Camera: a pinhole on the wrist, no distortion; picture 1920 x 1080 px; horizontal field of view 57.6 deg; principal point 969.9 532.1 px. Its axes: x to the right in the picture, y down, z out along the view. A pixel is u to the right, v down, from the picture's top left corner.
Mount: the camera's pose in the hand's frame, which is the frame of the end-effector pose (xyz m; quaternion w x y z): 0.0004 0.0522 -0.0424 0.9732 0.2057 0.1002 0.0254
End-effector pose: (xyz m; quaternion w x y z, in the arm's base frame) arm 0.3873 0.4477 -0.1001 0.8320 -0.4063 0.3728 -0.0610
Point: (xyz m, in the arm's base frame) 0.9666 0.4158 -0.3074
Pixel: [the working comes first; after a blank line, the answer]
In the camera's frame: 0.4687 0.0920 0.4226

outside the picture
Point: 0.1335 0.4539 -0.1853
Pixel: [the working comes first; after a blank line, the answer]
In the camera's frame: -0.0979 -0.0036 -0.1940

behind the camera
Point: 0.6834 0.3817 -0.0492
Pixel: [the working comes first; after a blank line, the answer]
In the camera's frame: 0.1465 -0.0887 0.3151

1781.9 40.7
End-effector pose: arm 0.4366 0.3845 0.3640 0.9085 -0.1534 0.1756 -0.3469
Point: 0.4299 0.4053 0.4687
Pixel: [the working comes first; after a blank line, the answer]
In the camera's frame: -0.0733 -0.0205 0.1462

94.0 287.2
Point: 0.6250 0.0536 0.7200
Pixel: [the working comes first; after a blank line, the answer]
In the camera's frame: 0.1749 -0.1393 0.5324

1543.6 75.3
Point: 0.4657 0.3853 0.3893
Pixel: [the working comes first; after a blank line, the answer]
In the camera's frame: -0.0047 -0.0098 0.0900

878.8 341.2
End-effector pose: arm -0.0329 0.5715 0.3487 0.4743 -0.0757 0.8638 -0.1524
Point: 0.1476 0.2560 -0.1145
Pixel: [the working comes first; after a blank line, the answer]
In the camera's frame: 0.2429 0.0197 0.5864

1693.4 590.8
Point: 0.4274 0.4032 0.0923
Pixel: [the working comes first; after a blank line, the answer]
In the camera's frame: -0.1178 0.1315 0.5769

613.3 930.1
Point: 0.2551 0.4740 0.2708
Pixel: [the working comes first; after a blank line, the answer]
In the camera's frame: -0.1389 0.0354 0.3384

253.3 714.7
